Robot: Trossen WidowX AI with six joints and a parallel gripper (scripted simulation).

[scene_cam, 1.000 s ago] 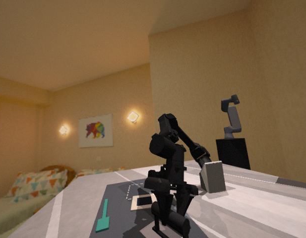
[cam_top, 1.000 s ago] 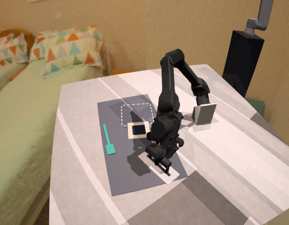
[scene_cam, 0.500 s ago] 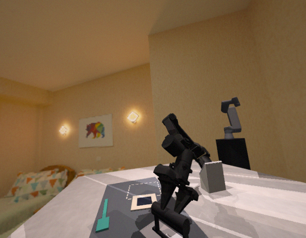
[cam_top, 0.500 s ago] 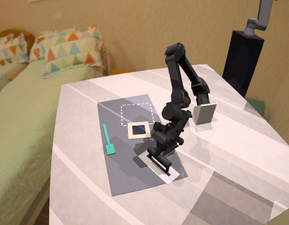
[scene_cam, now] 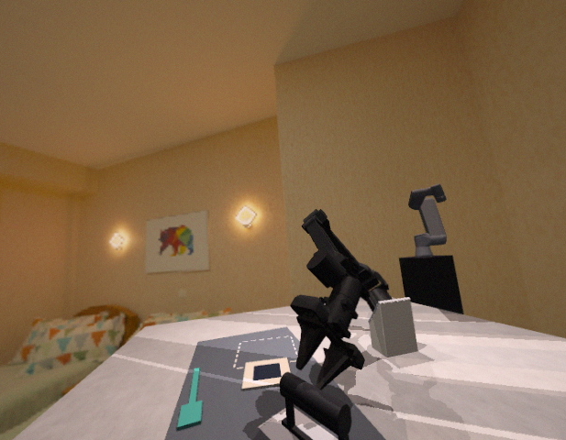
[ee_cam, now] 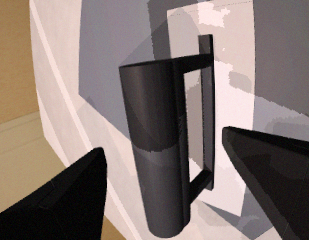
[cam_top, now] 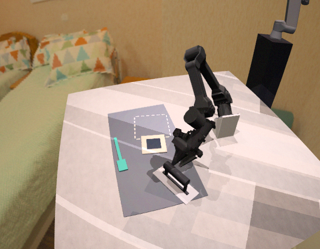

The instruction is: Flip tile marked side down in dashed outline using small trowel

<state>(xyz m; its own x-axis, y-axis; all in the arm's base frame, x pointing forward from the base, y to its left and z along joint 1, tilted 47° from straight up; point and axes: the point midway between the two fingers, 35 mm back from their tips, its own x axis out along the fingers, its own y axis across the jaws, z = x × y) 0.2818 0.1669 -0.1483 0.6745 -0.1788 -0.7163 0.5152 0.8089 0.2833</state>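
My gripper tip is 2 cm short of the white-bladed tool, 1 cm to the right of it and 5 cm above it. The rest, counted from my gripper tip: tile: 6 cm ahead, 20 cm to the right, 8 cm below; then teal trowel: 23 cm ahead, 15 cm to the right, 8 cm below; then grey mat: 9 cm ahead, 19 cm to the right, 11 cm below.
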